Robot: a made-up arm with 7 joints.
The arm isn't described. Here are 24 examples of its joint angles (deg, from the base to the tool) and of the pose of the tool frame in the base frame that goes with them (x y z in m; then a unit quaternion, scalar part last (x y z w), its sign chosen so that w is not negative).
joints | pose
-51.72 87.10 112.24 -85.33 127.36 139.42 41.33 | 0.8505 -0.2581 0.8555 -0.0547 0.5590 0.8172 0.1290
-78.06 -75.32 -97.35 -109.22 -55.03 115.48 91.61 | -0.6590 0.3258 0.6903 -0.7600 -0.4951 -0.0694 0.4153
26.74 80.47 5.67 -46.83 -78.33 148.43 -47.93 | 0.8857 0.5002 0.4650 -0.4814 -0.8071 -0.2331 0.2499
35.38 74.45 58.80 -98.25 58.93 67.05 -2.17 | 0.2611 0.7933 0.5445 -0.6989 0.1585 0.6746 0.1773
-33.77 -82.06 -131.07 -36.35 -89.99 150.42 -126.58 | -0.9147 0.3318 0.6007 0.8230 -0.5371 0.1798 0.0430
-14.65 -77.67 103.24 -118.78 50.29 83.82 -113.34 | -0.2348 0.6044 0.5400 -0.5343 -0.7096 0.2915 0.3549
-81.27 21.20 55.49 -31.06 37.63 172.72 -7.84 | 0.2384 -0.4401 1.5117 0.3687 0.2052 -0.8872 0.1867
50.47 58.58 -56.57 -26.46 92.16 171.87 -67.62 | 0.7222 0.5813 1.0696 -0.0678 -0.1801 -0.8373 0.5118
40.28 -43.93 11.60 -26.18 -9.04 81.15 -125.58 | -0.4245 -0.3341 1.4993 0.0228 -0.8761 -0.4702 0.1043
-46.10 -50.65 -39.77 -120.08 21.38 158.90 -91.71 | -0.2829 -0.1940 1.2036 0.3491 0.0973 0.8884 0.2818
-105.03 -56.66 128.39 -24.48 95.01 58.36 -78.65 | 0.3679 0.8666 1.0403 -0.3202 -0.3874 0.1684 0.8479
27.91 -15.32 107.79 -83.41 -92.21 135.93 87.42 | -0.5527 0.2448 1.2317 0.0149 -0.0961 -0.4595 0.8829
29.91 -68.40 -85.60 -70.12 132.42 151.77 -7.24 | -0.3600 -0.7799 0.9103 0.7569 0.4364 -0.0248 0.4858
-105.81 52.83 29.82 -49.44 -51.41 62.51 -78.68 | -0.0719 -0.9933 0.9219 -0.8028 0.4850 -0.2650 0.2236
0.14 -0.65 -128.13 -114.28 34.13 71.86 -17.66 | -0.2958 -0.4882 1.0577 -0.0183 0.9008 -0.4332 0.0230
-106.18 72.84 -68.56 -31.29 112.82 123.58 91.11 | -0.5020 -0.9219 0.8681 -0.8084 -0.5439 0.1250 0.1875
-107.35 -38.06 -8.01 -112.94 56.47 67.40 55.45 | -0.0742 -0.1820 1.3266 -0.2159 -0.9276 0.3001 0.0533
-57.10 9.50 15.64 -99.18 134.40 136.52 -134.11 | 0.4783 -0.4581 1.0863 0.0033 0.0607 -0.9762 0.2082
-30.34 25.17 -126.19 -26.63 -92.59 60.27 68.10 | 0.1977 -0.3183 1.6383 -0.4446 0.3116 -0.2738 0.7939
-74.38 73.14 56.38 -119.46 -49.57 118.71 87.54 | 0.6235 -0.3606 0.4921 0.6115 -0.7030 0.2936 0.2135
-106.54 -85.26 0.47 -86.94 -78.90 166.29 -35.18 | 0.2307 0.5650 1.1601 0.3542 0.3827 0.0165 0.8531
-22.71 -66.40 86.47 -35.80 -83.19 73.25 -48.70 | -0.6927 0.5931 1.0217 0.0994 0.5333 0.7773 0.3186
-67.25 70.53 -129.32 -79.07 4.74 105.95 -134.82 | -0.1348 -0.7510 1.2097 0.7715 -0.6271 -0.1063 0.0136
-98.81 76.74 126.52 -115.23 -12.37 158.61 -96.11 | 0.3637 -0.4955 1.0763 -0.0196 -0.4194 -0.7652 0.4881
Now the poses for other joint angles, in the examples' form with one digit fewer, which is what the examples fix.
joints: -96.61 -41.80 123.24 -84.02 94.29 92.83 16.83
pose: 0.548 0.648 0.934 -0.737 0.530 -0.197 0.371
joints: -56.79 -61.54 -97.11 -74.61 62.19 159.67 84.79
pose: -0.781 0.341 0.914 0.938 -0.014 -0.064 0.339
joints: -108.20 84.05 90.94 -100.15 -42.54 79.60 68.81
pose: 0.399 -0.732 0.718 0.533 -0.803 0.260 0.063
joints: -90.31 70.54 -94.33 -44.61 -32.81 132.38 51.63
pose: -0.326 -0.957 0.942 0.307 -0.027 0.099 0.946
